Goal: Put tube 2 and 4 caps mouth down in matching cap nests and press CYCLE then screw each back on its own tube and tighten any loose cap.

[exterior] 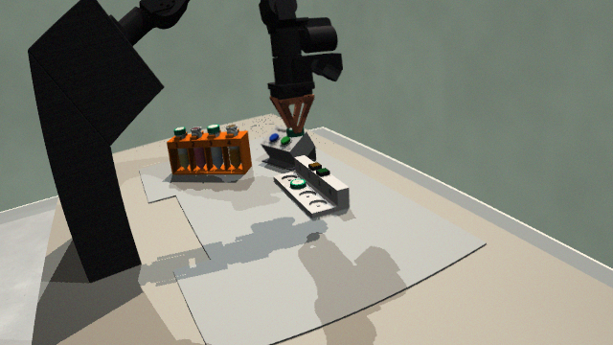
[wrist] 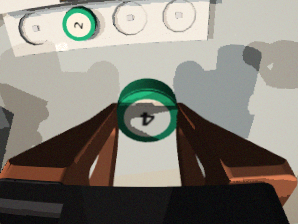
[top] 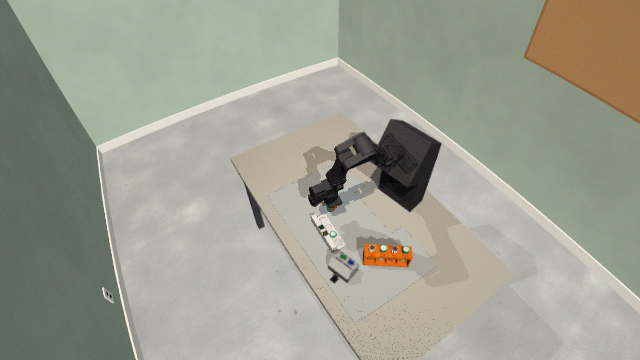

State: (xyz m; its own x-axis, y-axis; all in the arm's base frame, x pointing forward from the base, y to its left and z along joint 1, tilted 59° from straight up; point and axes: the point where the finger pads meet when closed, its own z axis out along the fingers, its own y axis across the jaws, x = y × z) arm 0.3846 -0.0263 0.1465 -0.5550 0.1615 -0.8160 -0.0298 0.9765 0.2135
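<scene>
Now: the green ready key 10 mm ahead of my hand, 220 mm to the left of it and 90 mm below it. Round my hand: blue cycle key: 10 mm behind, 260 mm to the left, 90 mm below; then cap 1: 260 mm behind, 300 mm to the left, 50 mm below.
</scene>
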